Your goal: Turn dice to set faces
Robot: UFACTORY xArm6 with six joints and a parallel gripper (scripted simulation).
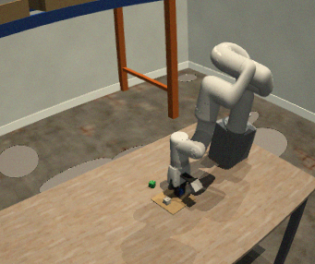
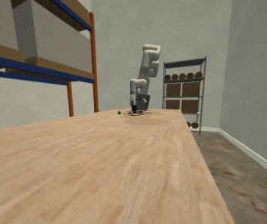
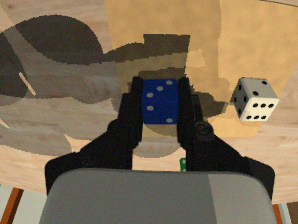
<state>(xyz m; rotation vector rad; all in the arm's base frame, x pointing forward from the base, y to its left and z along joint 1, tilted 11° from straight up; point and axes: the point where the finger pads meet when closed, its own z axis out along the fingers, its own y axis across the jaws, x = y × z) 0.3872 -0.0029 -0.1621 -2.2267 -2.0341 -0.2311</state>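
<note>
Right now my hand is 10 mm above the blue die. Also, from my hand: green die 140 mm to the right, 30 mm ahead, 20 mm below; tan mat 40 mm ahead, 30 mm below; white die 70 mm ahead, 10 mm to the right, 10 mm below.
</note>
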